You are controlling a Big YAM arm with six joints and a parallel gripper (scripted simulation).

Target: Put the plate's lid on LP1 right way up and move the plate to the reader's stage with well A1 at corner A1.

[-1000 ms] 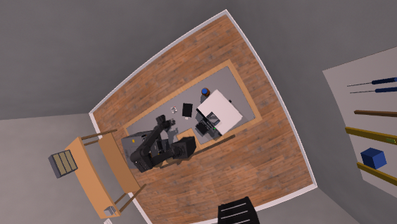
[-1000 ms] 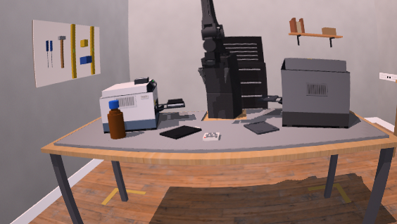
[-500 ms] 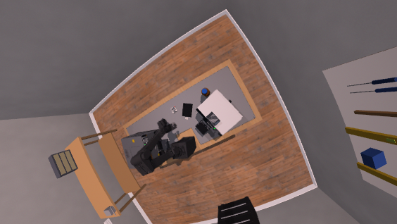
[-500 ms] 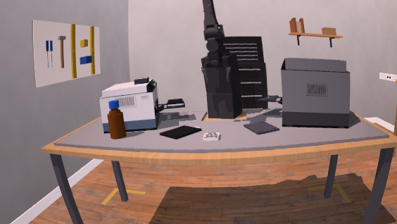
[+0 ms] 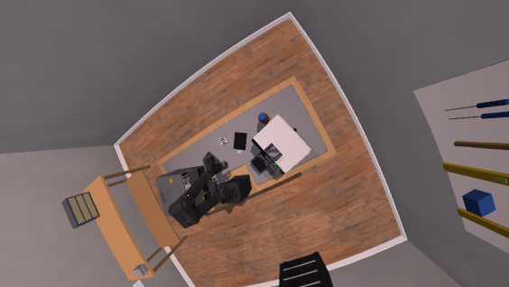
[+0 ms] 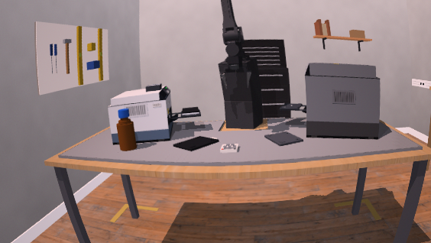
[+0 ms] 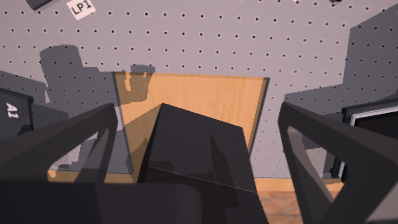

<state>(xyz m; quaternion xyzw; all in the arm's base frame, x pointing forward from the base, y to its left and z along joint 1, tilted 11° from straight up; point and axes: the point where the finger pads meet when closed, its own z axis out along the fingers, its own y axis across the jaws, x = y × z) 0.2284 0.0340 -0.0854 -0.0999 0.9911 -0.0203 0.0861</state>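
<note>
The lid is 28 cm to the right of my hand, 12 cm below it and 10 cm behind it. The rest, counted from my hand: LP1 pad 22 cm to the left, 22 cm below, 7 cm ahead; then flat black pad 22 cm below, 16 cm to the right, 16 cm ahead; then LP1 label 22 cm below, 16 cm to the left, 1 cm behind.
</note>
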